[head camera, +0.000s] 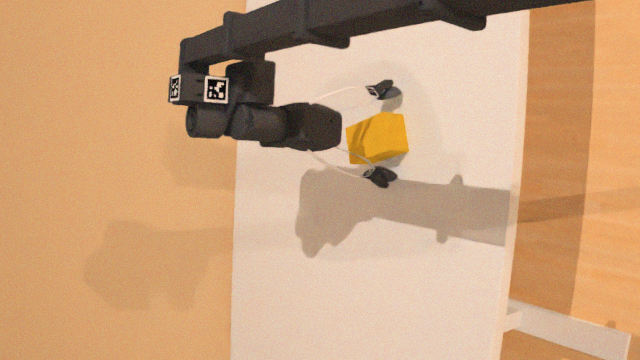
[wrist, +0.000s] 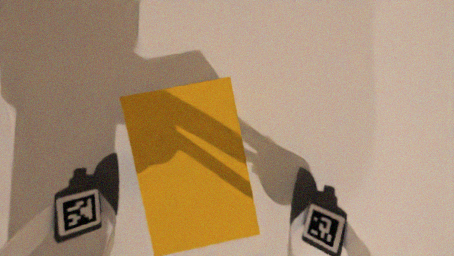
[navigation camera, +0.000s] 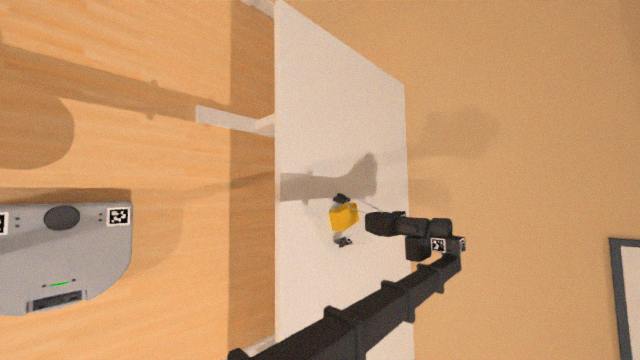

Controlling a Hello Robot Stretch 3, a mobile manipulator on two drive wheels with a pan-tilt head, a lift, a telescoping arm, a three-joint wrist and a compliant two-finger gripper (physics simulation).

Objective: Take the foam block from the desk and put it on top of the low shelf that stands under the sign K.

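Places are measured from the robot's base along level axes (x ahead, y left, z up), in millimetres.
Where they show: gripper, between the fingertips: (head camera: 394, 134) (wrist: 208, 180) (navigation camera: 335, 219); robot's base, origin of its link: (navigation camera: 63, 216).
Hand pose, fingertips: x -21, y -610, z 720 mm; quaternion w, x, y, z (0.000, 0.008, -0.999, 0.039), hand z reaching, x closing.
Each offset is from my fingertips to the top centre of the thing. "spot": to the spot under its first point. Level surfaces: height alone.
The foam block @[dx +10, dy -19, dz +45 mm] (head camera: 375, 140) (navigation camera: 345, 216) (wrist: 197, 200) is a yellow-orange box resting on the white desk @[dz +0 mm] (head camera: 370, 300) (navigation camera: 330, 100) (wrist: 410, 100). My gripper (head camera: 382, 133) (navigation camera: 342, 220) (wrist: 208, 180) is open, with one fingertip on either side of the block. In the wrist view a gap shows between the block and each fingertip, wider on the right, and the block is turned slightly relative to the fingers. The block's far end reaches beyond the fingertips in that view. The low shelf and the sign K cannot be made out in these views.
My arm (head camera: 360, 20) (navigation camera: 365, 325) reaches over the desk. The wall (head camera: 100, 190) (navigation camera: 500, 65) runs along its far edge. A pale desk leg part (head camera: 570, 325) (navigation camera: 225, 119) stands out on the floor side. My grey base (navigation camera: 105, 265) is on the wooden floor @[dz -720 mm] (navigation camera: 165, 160). A dark-framed panel @[spot: dx -232, dy -548, dz +626 mm] (navigation camera: 619, 295) shows at the right.
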